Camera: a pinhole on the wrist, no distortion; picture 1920 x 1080 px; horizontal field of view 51.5 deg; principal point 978.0 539.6 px. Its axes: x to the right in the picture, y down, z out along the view. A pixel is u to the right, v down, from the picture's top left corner.
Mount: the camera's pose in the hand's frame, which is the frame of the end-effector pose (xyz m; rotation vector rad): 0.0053 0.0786 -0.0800 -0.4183 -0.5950 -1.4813
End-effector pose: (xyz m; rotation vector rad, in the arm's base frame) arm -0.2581 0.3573 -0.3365 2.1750 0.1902 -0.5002
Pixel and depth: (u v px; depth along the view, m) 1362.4 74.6 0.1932
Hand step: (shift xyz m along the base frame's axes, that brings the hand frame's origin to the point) -0.0319 -0.1683 0.0956
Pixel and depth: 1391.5 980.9 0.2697
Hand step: 0.0429 -0.2601 0.0390
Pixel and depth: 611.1 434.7 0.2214
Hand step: 0.0273 -0.2018 0.1538
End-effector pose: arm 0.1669 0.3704 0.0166 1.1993 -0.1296 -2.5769
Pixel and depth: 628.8 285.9 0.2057
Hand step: 0.0345 -0.2079 0.1167
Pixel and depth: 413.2 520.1 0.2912
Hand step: 0.0148 -0.2995 0.1518
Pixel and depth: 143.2 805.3 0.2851
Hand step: 0.0134 -0.3380 0.1119
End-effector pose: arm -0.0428 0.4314 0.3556 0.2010 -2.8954 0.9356
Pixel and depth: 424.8 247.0 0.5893
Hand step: 0.0457 0.2994 -0.5648
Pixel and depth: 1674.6 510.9 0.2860
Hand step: -0.0039 0.0192 -0.2690
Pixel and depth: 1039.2 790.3 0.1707
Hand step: -0.0372 0.1074 -0.1504
